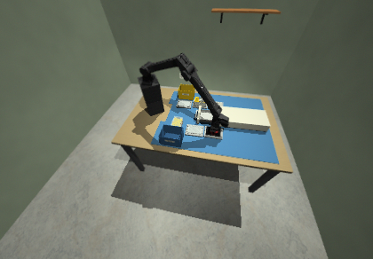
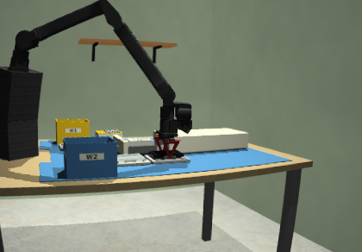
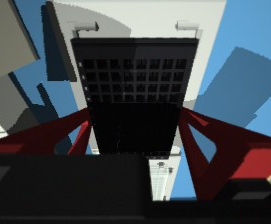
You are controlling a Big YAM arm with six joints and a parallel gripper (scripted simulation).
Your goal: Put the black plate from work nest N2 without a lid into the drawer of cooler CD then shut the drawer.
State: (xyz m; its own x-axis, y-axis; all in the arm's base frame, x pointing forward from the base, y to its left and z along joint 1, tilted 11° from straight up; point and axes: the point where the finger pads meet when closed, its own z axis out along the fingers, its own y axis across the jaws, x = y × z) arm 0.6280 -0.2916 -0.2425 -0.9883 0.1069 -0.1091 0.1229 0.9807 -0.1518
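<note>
Now: the work nest N2 20 mm below my hand. The rest, counted from my hand: white plate 170 mm behind, 10 mm to the left, 10 mm below; then black plate right at my hand; then drawer 190 mm to the left, 20 mm behind.
</note>
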